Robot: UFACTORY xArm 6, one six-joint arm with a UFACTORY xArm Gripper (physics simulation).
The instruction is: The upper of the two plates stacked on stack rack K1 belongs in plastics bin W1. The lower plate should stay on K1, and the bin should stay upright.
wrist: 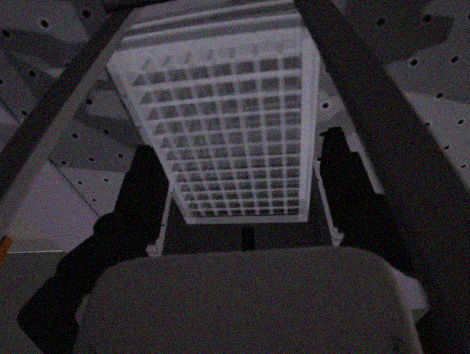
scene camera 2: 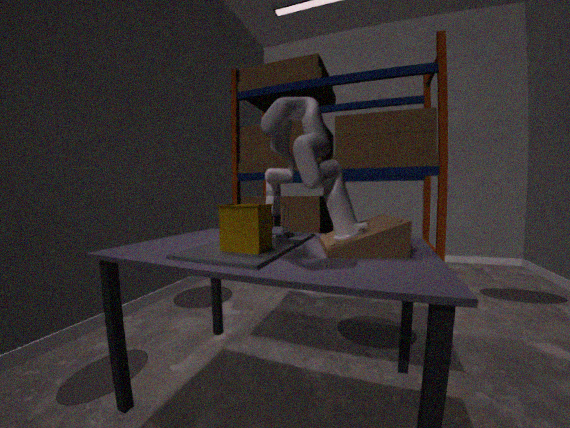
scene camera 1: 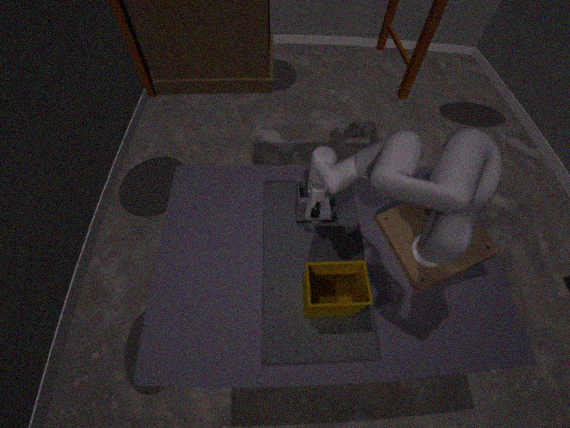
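Where they show: gripper, between the fingertips: (wrist: 239,156) (scene camera 2: 273,227) (scene camera 1: 313,206); arm's base, origin of its link: (scene camera 2: 349,235).
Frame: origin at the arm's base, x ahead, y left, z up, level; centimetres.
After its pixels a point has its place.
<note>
Stack rack K1 (scene camera 1: 300,219) {y -4.0, x 48.5, z -2.4 cm} (wrist: 392,112) {y -7.8, x 36.8, z 5.8 cm} is a dark frame with upright posts at the mat's far end. A pale grid-patterned plate (wrist: 225,75) {y -10.7, x 39.8, z -0.4 cm} is the upper one on it. Layered edges show at the top of the wrist view; the lower plate is mostly hidden. My gripper (scene camera 1: 316,210) {y -9.7, x 44.5, z -0.7 cm} (scene camera 2: 276,223) {y -9.7, x 44.5, z -0.7 cm} (wrist: 239,156) {y -9.7, x 44.5, z -0.7 cm} is open over the rack, one black finger on each side of the plate, with nothing gripped. Fingertip height beside the plate is hard to tell. Plastics bin W1 (scene camera 1: 337,310) {y 28.6, x 32.0, z 4.0 cm} (scene camera 2: 245,230) {y 28.1, x 29.7, z 3.2 cm}, yellow and open-topped, stands upright nearer the front; its visible inside is dark.
Rack and bin stand on a grey perforated mat (scene camera 1: 285,325) {y 34.5, x 46.5, z -5.3 cm} (scene camera 2: 205,256) {y 40.1, x 38.3, z -5.3 cm} on the purple table (scene camera 1: 205,280) {y 25.3, x 77.2, z -6.6 cm} (scene camera 2: 380,280) {y 29.9, x -19.5, z -6.6 cm}. The arm's wooden wedge base (scene camera 1: 400,240) {y -3.0, x 10.0, z -2.4 cm} (scene camera 2: 380,240) {y 4.9, x -13.5, z -0.2 cm} is right of them. Orange-and-blue shelving (scene camera 2: 442,150) with boxes stands behind.
</note>
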